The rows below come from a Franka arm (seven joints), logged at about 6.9 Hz.
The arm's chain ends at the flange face. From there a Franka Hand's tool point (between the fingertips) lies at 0.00 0.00 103.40 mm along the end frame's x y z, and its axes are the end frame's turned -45 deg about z.
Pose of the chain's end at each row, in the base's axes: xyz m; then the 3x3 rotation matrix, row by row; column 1 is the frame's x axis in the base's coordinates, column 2 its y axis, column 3 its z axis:
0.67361 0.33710 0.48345; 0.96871 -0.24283 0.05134; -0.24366 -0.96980 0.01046; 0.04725 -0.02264 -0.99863
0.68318 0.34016 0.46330; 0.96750 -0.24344 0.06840; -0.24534 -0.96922 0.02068; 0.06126 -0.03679 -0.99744
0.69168 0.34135 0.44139; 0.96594 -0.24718 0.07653; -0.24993 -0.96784 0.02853; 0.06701 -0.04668 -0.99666
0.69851 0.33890 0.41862; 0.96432 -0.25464 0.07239; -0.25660 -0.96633 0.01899; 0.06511 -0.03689 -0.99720
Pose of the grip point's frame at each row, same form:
0.67892 0.33818 0.38019; 0.85669 0.51327 0.05134; 0.51346 -0.85805 0.01046; 0.04942 0.01740 -0.99863
0.69025 0.34230 0.36016; 0.85626 0.51199 0.06840; 0.51186 -0.85882 0.02068; 0.06933 0.01730 -0.99744
0.69959 0.34430 0.33834; 0.85781 0.50824 0.07653; 0.50764 -0.86109 0.02853; 0.08039 0.01438 -0.99666
0.70600 0.34086 0.31551; 0.86193 0.50182 0.07239; 0.50185 -0.86474 0.01899; 0.07212 0.01995 -0.99720

